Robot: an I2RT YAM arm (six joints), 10 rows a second.
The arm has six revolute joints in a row. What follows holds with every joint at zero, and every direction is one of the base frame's. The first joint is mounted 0.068 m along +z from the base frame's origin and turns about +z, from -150 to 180 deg. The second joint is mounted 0.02 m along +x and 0.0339 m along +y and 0.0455 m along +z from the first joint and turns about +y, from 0 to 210 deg. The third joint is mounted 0.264 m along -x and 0.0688 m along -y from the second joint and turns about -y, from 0 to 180 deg. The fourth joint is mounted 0.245 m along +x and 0.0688 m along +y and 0.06 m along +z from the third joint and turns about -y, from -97 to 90 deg. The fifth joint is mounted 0.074 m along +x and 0.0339 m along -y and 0.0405 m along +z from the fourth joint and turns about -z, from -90 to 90 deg. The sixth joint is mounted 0.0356 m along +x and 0.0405 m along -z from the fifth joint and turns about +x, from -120 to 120 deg. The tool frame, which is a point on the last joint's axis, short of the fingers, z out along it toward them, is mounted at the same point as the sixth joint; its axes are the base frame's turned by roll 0, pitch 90 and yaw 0 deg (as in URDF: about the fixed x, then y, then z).
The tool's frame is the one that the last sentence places.
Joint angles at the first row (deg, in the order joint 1, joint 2, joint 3, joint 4, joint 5, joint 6):
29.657 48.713 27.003 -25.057 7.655 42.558
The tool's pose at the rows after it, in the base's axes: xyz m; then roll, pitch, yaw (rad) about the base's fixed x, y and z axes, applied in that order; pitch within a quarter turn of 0, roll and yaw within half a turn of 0:
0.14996, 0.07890, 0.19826, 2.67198, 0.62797, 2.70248
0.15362, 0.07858, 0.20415, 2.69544, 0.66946, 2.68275
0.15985, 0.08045, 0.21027, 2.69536, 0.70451, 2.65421
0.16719, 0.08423, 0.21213, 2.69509, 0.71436, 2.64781
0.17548, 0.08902, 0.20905, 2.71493, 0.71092, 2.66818
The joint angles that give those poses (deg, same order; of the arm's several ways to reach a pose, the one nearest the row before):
29.785 48.470 27.191 -25.787 9.726 42.228
29.728 49.094 28.504 -25.936 12.887 41.839
29.708 50.533 29.974 -24.863 15.215 41.830
29.707 52.904 31.104 -23.288 15.799 41.748
29.707 56.174 31.865 -21.466 15.714 41.218

